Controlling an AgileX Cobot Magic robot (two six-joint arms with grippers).
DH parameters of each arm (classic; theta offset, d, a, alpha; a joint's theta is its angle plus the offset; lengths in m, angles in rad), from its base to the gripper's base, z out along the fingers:
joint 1: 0 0.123 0 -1.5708
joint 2: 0.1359 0 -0.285 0
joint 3: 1.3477 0 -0.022 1.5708
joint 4: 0 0.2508 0 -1.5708
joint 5: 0 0 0.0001 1.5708
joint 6: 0 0.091 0 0
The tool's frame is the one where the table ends.
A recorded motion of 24 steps. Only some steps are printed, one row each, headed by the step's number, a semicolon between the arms.
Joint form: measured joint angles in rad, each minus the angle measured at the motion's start. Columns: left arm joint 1, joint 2, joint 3, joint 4, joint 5, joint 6; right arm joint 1, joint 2, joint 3, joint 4, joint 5, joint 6.
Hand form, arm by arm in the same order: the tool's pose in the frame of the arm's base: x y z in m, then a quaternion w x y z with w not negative. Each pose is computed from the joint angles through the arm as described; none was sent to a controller.
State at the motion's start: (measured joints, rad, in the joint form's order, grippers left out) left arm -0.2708 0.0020 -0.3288 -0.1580 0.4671 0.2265; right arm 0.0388 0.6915 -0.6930 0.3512 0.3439 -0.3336
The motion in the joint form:
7: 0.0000 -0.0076 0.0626 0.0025 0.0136 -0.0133; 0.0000 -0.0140 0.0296 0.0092 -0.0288 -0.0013
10: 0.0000 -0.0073 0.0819 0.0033 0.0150 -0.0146; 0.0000 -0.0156 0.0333 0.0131 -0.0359 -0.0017
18: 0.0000 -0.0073 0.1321 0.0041 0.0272 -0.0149; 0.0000 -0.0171 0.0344 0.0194 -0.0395 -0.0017
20: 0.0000 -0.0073 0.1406 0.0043 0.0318 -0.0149; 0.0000 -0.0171 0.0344 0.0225 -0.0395 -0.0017
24: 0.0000 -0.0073 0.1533 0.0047 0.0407 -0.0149; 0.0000 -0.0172 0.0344 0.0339 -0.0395 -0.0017
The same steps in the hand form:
7: 0.0316 -0.0156 0.2581 0.65843 0.15195 0.73144 -0.09154; 0.1404 0.0154 0.3503 0.62191 -0.04571 0.77962 0.05769
10: 0.0334 -0.0160 0.2518 0.65054 0.15263 0.73838 -0.09111; 0.1403 0.0153 0.3499 0.62379 -0.04381 0.77817 0.05842
18: 0.0372 -0.0172 0.2346 0.62676 0.15613 0.75814 -0.08959; 0.1400 0.0154 0.3501 0.62532 -0.04155 0.77690 0.06062
20: 0.0377 -0.0174 0.2314 0.62169 0.15701 0.76215 -0.08929; 0.1400 0.0154 0.3501 0.62533 -0.04066 0.77684 0.06189
24: 0.0384 -0.0177 0.2265 0.61328 0.15856 0.76868 -0.08880; 0.1400 0.0157 0.3502 0.62539 -0.03742 0.77657 0.06657

